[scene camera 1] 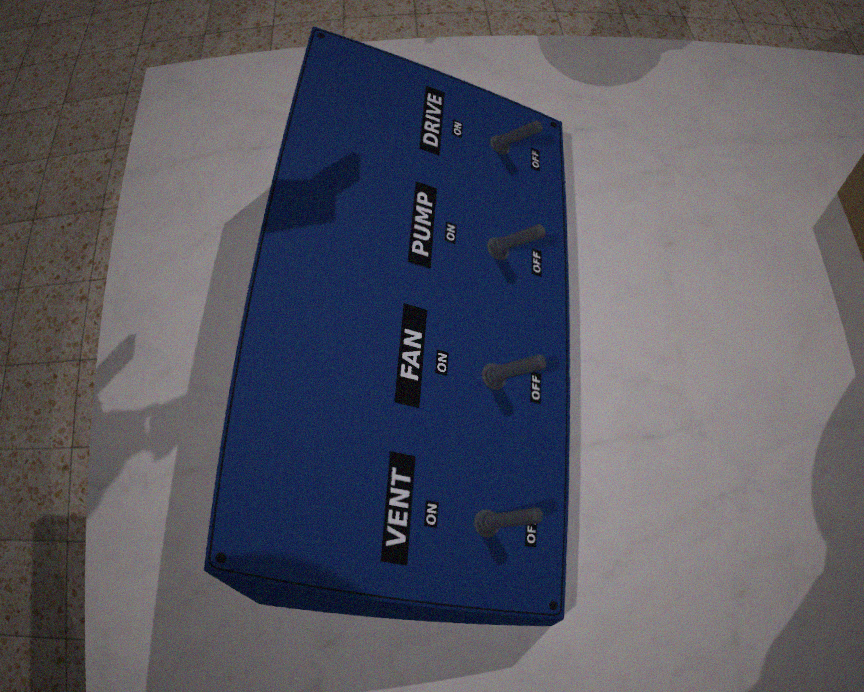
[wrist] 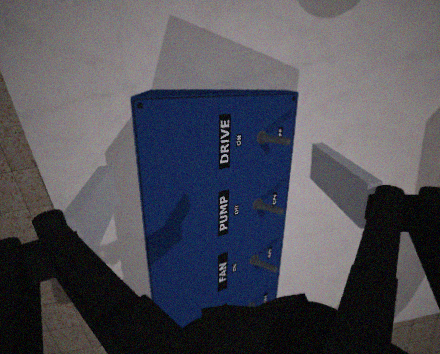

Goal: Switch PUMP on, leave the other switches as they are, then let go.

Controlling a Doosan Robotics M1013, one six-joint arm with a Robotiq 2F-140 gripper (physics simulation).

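Places are measured from the arm's base along level axes (x ahead, y left, z up), in centimetres.
Pixels of known places: gripper, between the fingertips: (wrist: 215,171).
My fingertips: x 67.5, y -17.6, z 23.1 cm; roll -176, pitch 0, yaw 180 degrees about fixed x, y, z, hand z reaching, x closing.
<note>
Ahead of a thing's pixels: the offset from my fingertips to its top centre. Level surfaces: height alone.
The blue switch panel (scene camera 1: 310,403) (wrist: 175,130) lies on the white table. The PUMP lever {dx -10.1, dy +15.9, dz -20.9 cm} (scene camera 1: 520,238) (wrist: 270,207) leans to its OFF side. The DRIVE lever {dx -11.2, dy +3.9, dz -20.9 cm} (scene camera 1: 519,135) (wrist: 275,139), the FAN lever {dx -9.0, dy +27.8, dz -20.9 cm} (scene camera 1: 517,369) (wrist: 264,263) and the VENT lever {dx -7.9, dy +39.8, dz -20.9 cm} (scene camera 1: 512,519) also lean to OFF. In the wrist view my gripper (wrist: 215,171) is wide open and empty above the panel, one finger off each long side. The PUMP lever shows between the fingers, nearer the right one, and apart from both. The gripper does not show in the scene view; the VENT lever is mostly hidden in the wrist view.
The white table {dz -33.9 cm} (scene camera 1: 692,302) (wrist: 350,90) extends around the panel, with a tiled floor (scene camera 1: 43,216) (wrist: 15,145) beyond its left edge. Shadows of the arm and gripper fall on the panel's left part and on the table.
</note>
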